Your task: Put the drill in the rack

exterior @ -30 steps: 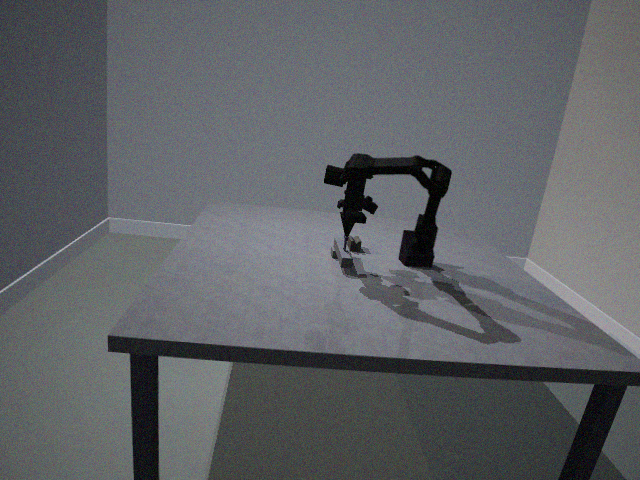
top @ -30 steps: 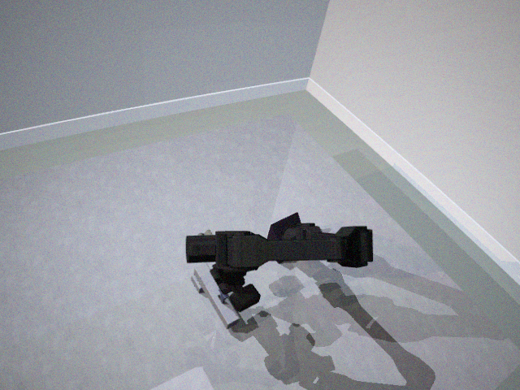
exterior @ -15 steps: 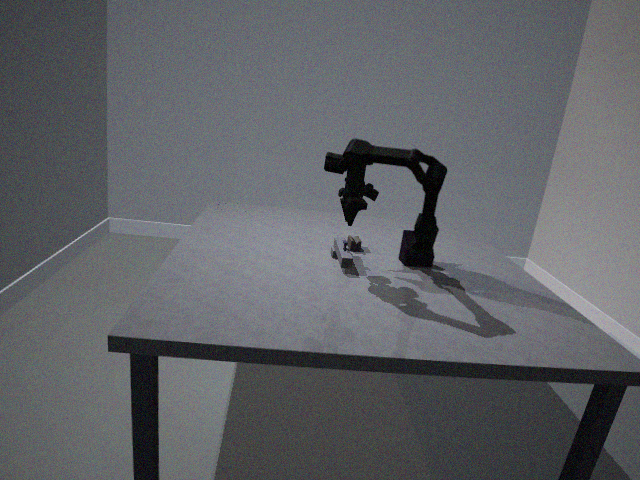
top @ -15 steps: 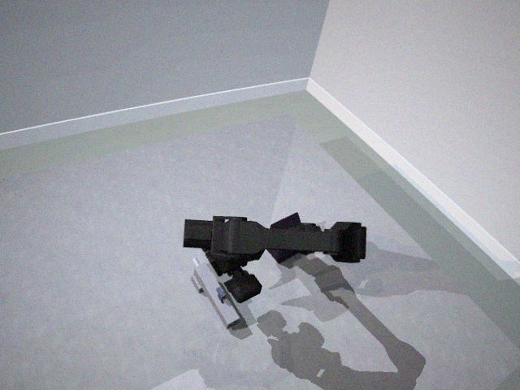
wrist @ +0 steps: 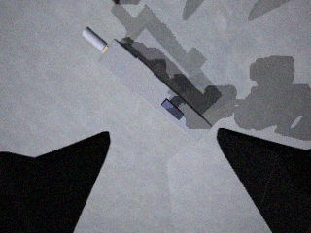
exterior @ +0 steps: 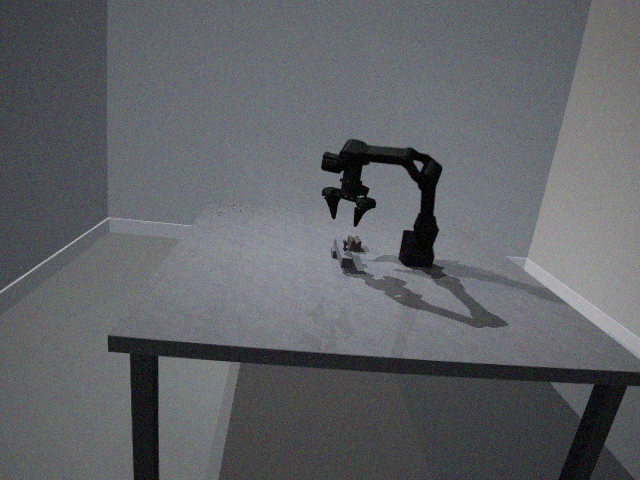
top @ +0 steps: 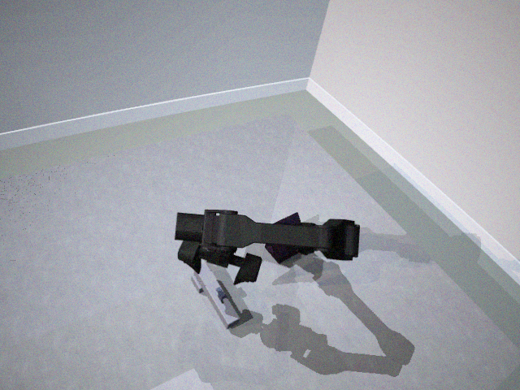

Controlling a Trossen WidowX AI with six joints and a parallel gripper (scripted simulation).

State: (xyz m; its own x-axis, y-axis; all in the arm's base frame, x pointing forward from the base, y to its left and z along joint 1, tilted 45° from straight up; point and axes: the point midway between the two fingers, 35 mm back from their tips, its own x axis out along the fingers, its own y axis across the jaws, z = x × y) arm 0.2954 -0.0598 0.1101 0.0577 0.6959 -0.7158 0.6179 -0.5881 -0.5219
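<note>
My gripper tip is 10 cm above the drill, 7 cm to the left of it and 2 cm past it. From my gripper tip the other things lie so: rack (17 cm to the right, 13 cm below, 10 cm behind); key (9 cm below, 1 cm to the left, 1 cm behind); grey fixture (11 cm below, 1 cm to the right, 1 cm behind).
</note>
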